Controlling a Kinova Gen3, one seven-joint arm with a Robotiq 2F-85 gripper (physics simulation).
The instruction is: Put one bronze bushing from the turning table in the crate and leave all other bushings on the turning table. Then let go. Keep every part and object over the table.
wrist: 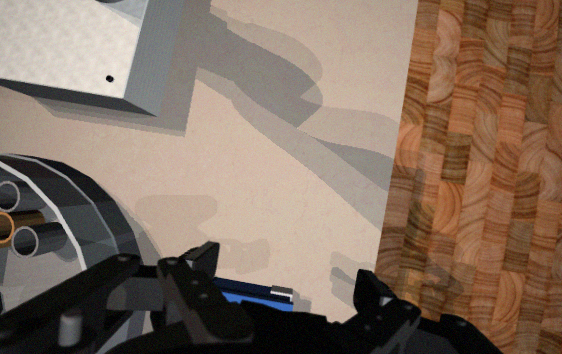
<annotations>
gripper: 285, 271
round grey turning table: 96, 229
blue crate: 278, 297
</annotations>
